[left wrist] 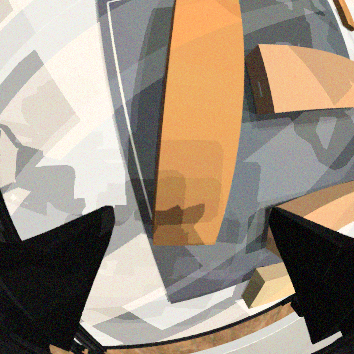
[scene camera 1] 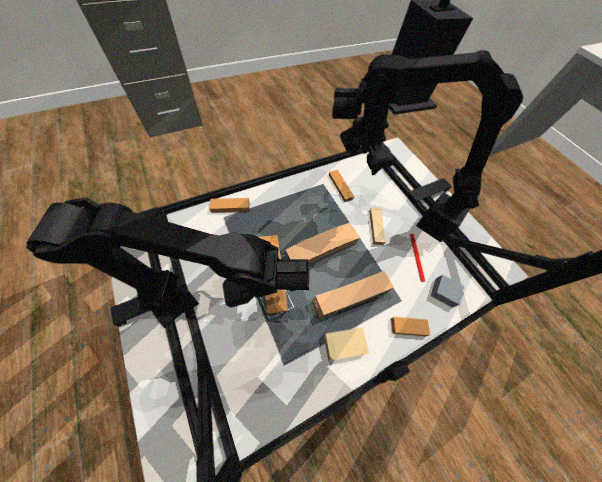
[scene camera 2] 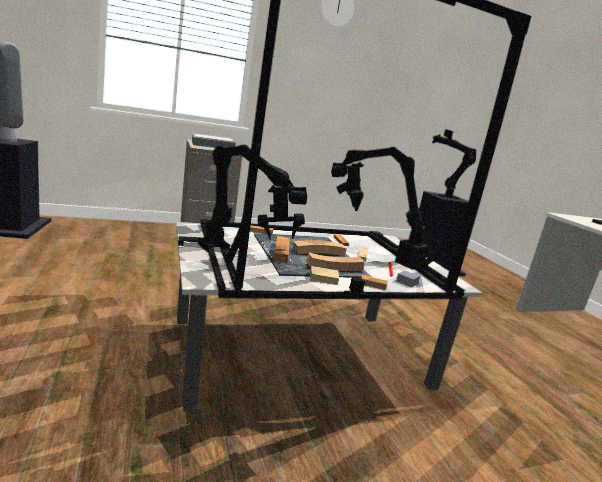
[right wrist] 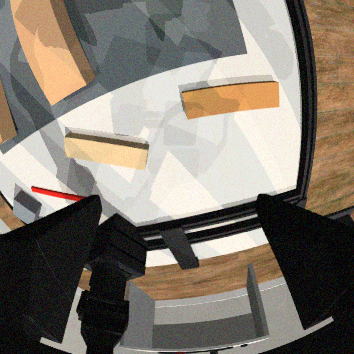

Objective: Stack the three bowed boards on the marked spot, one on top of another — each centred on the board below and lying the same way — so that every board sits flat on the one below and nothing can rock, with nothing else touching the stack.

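Places are measured from the left arm's base along level axes (x ahead, y left, z up), in metres.
Pixels of known places: left gripper, between the fingertips: (left wrist: 194, 215) (scene camera 2: 281, 239); right gripper, between the fingertips: (scene camera 1: 368, 163) (scene camera 2: 355, 209) (right wrist: 180, 202); left arm's base, origin of its link: (scene camera 1: 169, 300) (scene camera 2: 214, 241); right arm's base, origin of its link: (scene camera 1: 451, 208) (scene camera 2: 414, 243) (right wrist: 110, 271).
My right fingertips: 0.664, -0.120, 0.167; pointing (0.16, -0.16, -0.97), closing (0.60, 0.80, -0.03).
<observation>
Ahead of a thing's pixels: the offset from my right fingertips to its top centre, as dx, dy, dz. "*": to the spot under its first point. Level surfaces: height alone.
One bowed board {-0.409, -0.015, -0.141} (scene camera 1: 276, 303) (scene camera 2: 281, 249) (left wrist: 200, 120) lies on the white-outlined spot {* -0.465, +0.006, -0.188} (left wrist: 125, 121), on the dark mat {dz -0.187} (scene camera 1: 301, 343); the left arm hides its middle in scene camera 1. My left gripper (scene camera 2: 281, 235) (left wrist: 194, 215) is open and empty above this board, its fingers on either side of it in the left wrist view. A second bowed board {-0.232, -0.054, -0.138} (scene camera 1: 324, 244) (scene camera 2: 319, 247) (left wrist: 305, 80) (right wrist: 55, 60) and a third {-0.284, -0.221, -0.139} (scene camera 1: 354, 296) (scene camera 2: 335, 262) lie apart on the mat, turned across the first. My right gripper (scene camera 2: 356, 206) (right wrist: 180, 202) is open and empty, high above the table.
A pale block {-0.399, -0.294, -0.158} (scene camera 1: 346, 344) lies by the mat's near edge. Around the mat lie orange blocks {-0.344, +0.278, -0.166} (scene camera 1: 229, 204) {+0.028, +0.080, -0.178} (scene camera 1: 341, 185) {-0.229, -0.399, -0.169} (scene camera 1: 410, 326), a narrow pale block {-0.019, -0.128, -0.173} (scene camera 1: 377, 225), a red stick {-0.010, -0.295, -0.188} (scene camera 1: 417, 257) and a grey block {-0.053, -0.425, -0.158} (scene camera 1: 446, 291). A black frame edges the table.
</observation>
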